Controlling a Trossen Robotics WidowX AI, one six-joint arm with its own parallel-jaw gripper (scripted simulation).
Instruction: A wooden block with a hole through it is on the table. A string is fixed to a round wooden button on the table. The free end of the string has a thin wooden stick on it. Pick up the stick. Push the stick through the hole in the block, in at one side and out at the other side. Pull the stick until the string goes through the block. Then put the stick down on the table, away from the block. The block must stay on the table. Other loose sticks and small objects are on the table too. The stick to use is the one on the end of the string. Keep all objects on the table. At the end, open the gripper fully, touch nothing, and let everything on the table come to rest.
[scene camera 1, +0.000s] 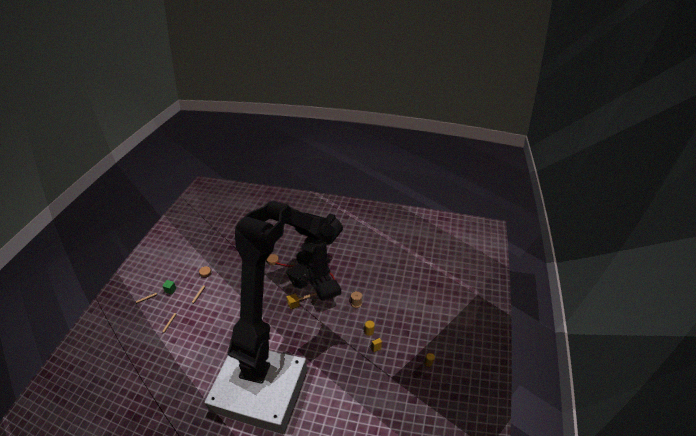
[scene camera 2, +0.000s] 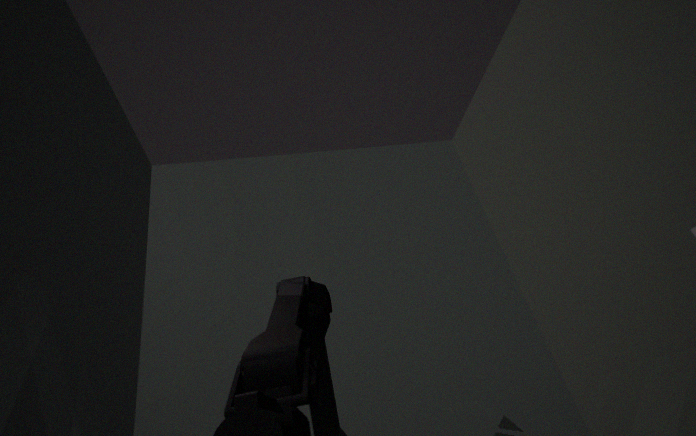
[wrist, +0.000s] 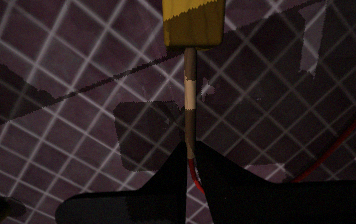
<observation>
In view: my gripper (scene camera 1: 319, 292) and a thin wooden stick (wrist: 190, 54).
My gripper shows as well in the wrist view (wrist: 190, 146).
</observation>
